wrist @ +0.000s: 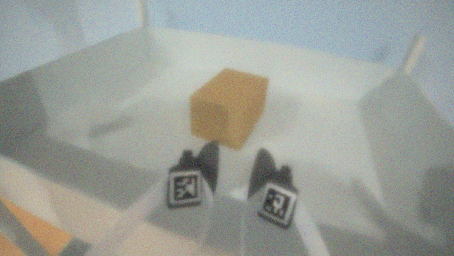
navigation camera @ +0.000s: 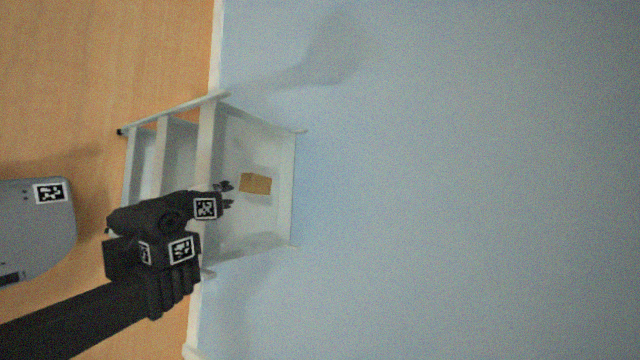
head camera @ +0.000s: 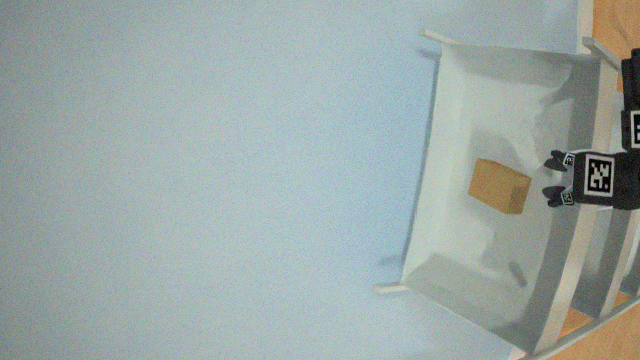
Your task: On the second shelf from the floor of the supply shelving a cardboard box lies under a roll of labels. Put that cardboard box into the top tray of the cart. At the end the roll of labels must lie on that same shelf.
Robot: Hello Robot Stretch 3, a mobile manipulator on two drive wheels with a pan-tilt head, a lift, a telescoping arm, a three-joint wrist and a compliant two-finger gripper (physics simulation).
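Frame: origin at the robot's base, x left, y back, z up, level; centimetres.
Seen in the pictures: gripper, fingertip midpoint: (wrist: 236, 163) (navigation camera: 230, 193) (head camera: 548, 178).
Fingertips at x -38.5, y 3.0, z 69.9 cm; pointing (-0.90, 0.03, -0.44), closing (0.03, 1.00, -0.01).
Observation:
A point is followed by its place in that frame.
The orange-brown cardboard box (head camera: 497, 186) {x -47.9, y 1.6, z 71.3 cm} (navigation camera: 256, 184) {x -47.3, y 1.4, z 71.2 cm} (wrist: 232, 100) {x -46.0, y 1.9, z 71.2 cm} lies in the white top tray of the cart (head camera: 563, 280) {x -32.8, y -11.0, z 72.1 cm} (navigation camera: 205, 145) {x -32.8, y -10.8, z 70.1 cm} (wrist: 300, 65) {x -61.6, y 11.5, z 70.3 cm}, around the middle of its floor and apart from the walls. My gripper (head camera: 550, 178) {x -38.5, y 3.0, z 69.9 cm} (navigation camera: 230, 195) {x -38.5, y 3.0, z 69.9 cm} (wrist: 236, 163) {x -38.5, y 3.0, z 69.9 cm} points over the front rim into the tray. Its fingers are partly open with a narrow gap and nothing between them. The fingertips are on the front side of the box; in the head camera view a gap shows between them and the box. The supply shelving and the roll of labels do not show in these views.
The cart's lower trays (navigation camera: 159, 155) {x -32.6, y -9.8, z 43.3 cm} are below the top one. The cart stands against the pale blue wall (head camera: 200, 175) {x -69.5, y 0.6, z 108.9 cm} (navigation camera: 450, 175) {x -69.4, y 1.2, z 124.4 cm}. My grey base (navigation camera: 40, 225) {x -10.0, y 9.9, z 16.0 cm} is on the wooden floor in front of it. My black arm (navigation camera: 75, 312) {x -5.1, y 8.5, z 92.4 cm} reaches in from the lower left of the navigation view.

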